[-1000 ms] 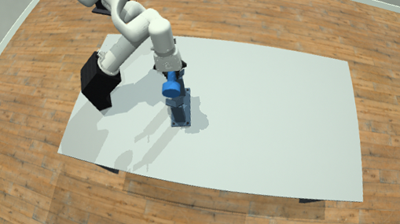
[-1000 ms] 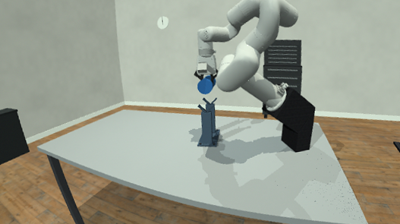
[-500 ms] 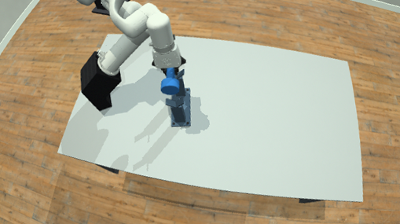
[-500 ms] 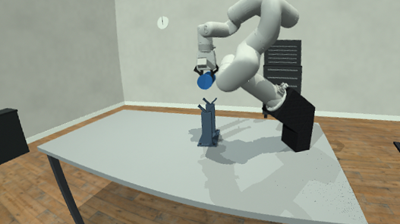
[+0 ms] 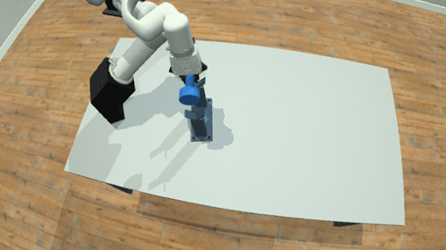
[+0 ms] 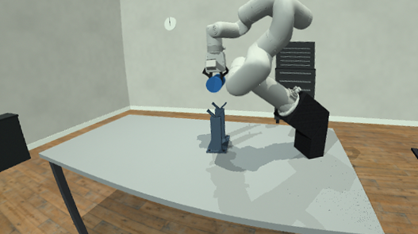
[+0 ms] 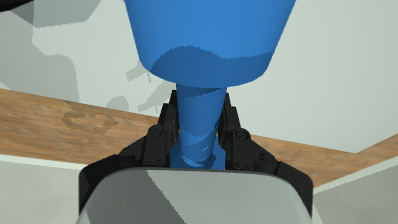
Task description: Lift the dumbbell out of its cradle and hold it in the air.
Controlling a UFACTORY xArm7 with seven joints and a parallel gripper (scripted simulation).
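The blue dumbbell is right at my hand. Also, from my hand: grey-blue cradle: 240 mm below.
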